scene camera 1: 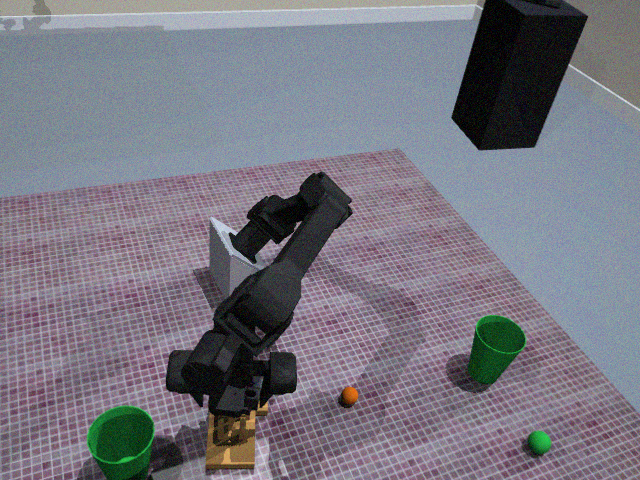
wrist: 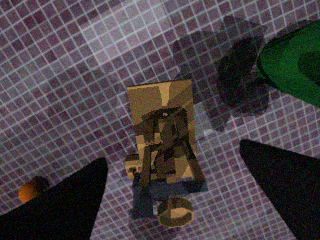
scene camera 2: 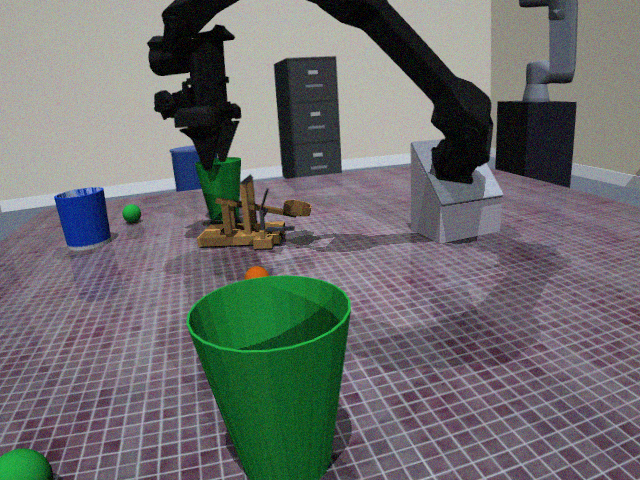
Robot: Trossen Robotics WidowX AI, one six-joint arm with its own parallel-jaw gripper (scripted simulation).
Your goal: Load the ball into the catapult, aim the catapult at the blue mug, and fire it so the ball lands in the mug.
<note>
My gripper is open, holding nothing. Further things: a wooden catapult and a blue mug.
My gripper also shows in scene camera 1 and in the wrist view.
</note>
